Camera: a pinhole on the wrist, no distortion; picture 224 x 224 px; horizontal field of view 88.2 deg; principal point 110.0 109.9 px. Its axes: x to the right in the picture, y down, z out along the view. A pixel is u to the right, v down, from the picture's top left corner.
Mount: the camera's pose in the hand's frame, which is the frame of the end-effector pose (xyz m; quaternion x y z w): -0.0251 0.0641 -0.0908 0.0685 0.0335 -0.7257 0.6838
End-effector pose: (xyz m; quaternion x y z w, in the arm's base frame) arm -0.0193 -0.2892 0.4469 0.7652 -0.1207 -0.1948 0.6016
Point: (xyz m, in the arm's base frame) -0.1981 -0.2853 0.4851
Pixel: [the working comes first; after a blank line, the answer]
In the camera's frame: 0.0213 -0.1325 0.1701

124.5 19.9
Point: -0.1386 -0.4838 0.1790
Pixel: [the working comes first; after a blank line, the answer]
In the camera's frame: 0.2222 0.0749 0.4009

174.1 131.5
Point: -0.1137 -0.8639 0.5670
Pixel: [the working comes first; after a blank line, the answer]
In the camera's frame: -0.2848 0.1783 0.5679

52.0 146.2
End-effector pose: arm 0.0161 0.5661 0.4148 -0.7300 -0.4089 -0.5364 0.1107
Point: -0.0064 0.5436 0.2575
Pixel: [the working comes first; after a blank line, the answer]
In the camera's frame: 0.0969 -0.1123 0.1455

187.0 20.7
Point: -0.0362 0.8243 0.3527
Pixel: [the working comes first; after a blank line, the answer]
In the camera's frame: 0.2418 0.1177 0.2673

214.5 160.8
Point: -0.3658 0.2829 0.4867
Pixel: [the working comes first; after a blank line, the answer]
In the camera's frame: 0.1929 -0.0900 -0.3444

behind the camera
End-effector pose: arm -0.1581 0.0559 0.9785 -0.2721 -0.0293 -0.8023 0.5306
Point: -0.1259 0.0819 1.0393
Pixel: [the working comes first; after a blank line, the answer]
In the camera's frame: 0.0363 0.0337 0.1700

134.7 132.8
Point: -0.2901 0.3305 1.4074
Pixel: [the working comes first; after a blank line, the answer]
In the camera's frame: 0.3232 0.0817 0.5437

178.7 127.3
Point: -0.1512 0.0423 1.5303
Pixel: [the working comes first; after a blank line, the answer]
In the camera's frame: 0.0860 0.3284 0.5624

127.7 177.4
